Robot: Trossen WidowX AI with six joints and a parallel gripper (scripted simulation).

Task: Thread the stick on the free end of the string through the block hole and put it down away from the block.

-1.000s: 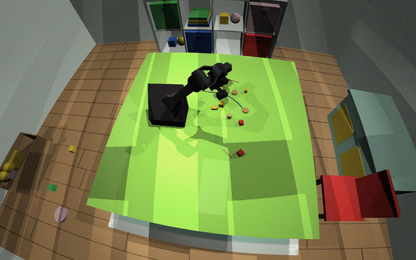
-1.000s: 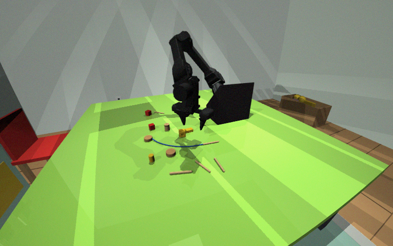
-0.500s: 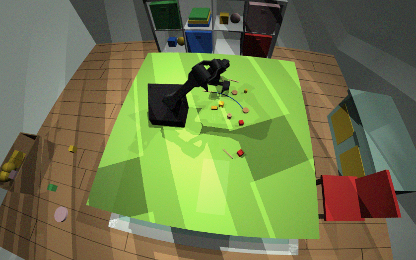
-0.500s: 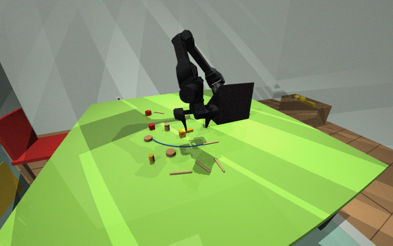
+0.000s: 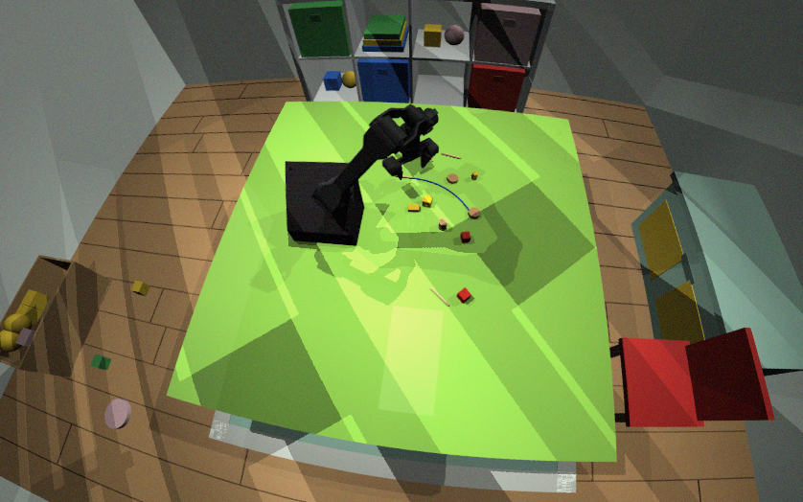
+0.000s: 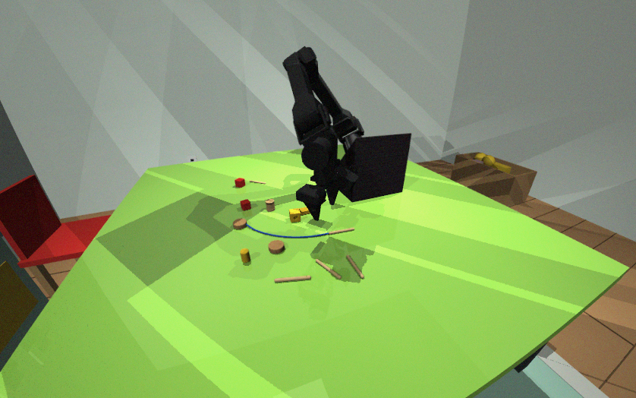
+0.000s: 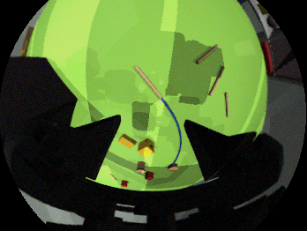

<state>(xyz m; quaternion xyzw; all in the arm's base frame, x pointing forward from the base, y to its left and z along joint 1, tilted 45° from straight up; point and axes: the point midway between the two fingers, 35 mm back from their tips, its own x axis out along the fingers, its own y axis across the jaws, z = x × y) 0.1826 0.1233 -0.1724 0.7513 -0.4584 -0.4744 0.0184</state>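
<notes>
My gripper tip is now 50 mm above the thin wooden stick, 30 mm past it and 20 mm to the right of it. From my gripper tip the other things lie so: yellow cylinder: 220 mm ahead, 80 mm to the left, 40 mm below; then round wooden button: 230 mm ahead, 80 mm to the right, 50 mm below; then brown cylinder: 160 mm to the right, 140 mm ahead, 40 mm below.
</notes>
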